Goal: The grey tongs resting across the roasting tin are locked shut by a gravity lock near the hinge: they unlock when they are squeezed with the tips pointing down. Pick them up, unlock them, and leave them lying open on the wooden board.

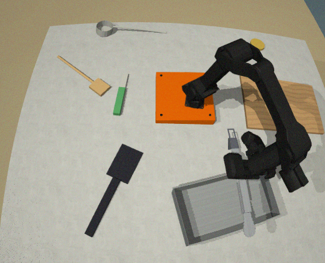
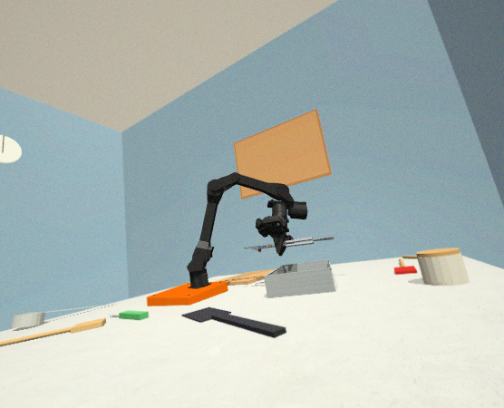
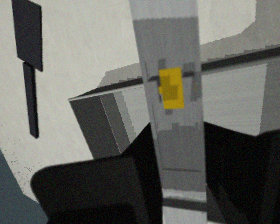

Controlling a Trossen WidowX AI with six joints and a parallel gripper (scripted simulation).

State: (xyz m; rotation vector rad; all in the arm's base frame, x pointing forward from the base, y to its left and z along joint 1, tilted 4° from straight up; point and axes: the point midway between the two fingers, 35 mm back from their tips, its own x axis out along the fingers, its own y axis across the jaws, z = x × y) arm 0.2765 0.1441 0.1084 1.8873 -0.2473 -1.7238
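My gripper tip is now 40 mm past the yellow lock piece, 30 mm below it and 10 mm to the right of it. Also, from my gripper tip: roasting tin: 80 mm below, 60 mm ahead, 20 mm to the left; then black spatula: 330 mm to the right, 100 mm below, 50 mm ahead; then lidded pot: 430 mm ahead, 70 mm below, 10 mm to the right.
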